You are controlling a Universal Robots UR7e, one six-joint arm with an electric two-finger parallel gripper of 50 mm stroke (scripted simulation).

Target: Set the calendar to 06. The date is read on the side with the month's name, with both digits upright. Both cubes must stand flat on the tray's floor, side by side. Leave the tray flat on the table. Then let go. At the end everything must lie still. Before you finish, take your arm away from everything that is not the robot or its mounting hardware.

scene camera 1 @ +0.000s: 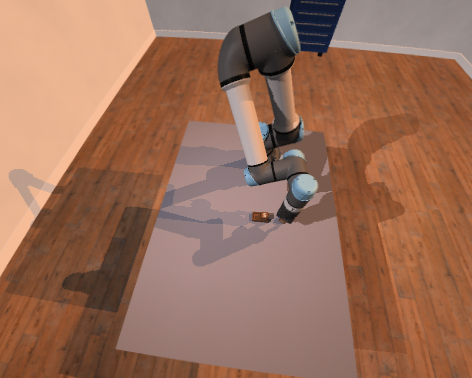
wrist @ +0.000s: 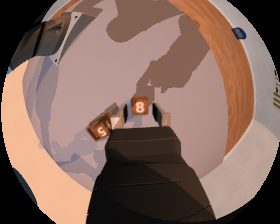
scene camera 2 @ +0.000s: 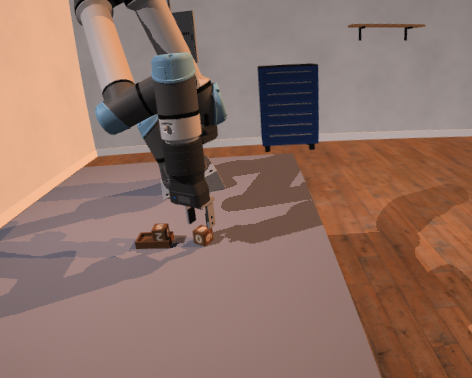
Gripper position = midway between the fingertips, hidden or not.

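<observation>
Scene camera 2 gives you my gripper (scene camera 2: 201,224), and if you go by the wrist view, there's my gripper (wrist: 139,109) again.
</observation>
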